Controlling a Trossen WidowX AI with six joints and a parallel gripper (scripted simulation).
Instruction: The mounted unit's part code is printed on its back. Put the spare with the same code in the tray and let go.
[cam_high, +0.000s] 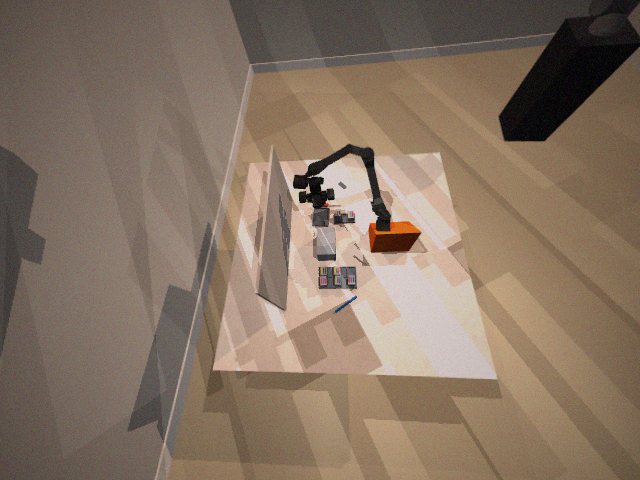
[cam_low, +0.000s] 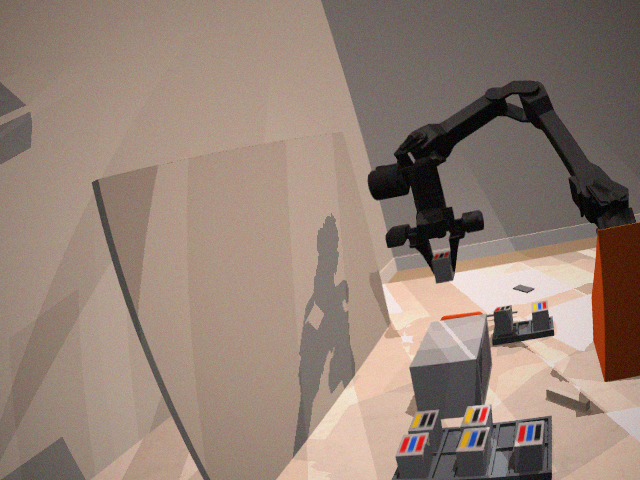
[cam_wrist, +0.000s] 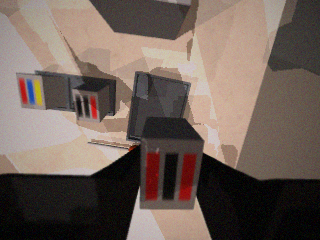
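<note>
The tray lies 14 cm below my gripper tip. Also, from my gripper tip: grey mounted unit: 6 cm behind, 21 cm to the left, 9 cm below; rack: 15 cm behind, 14 cm below; grey spare block: 2 cm above.
</note>
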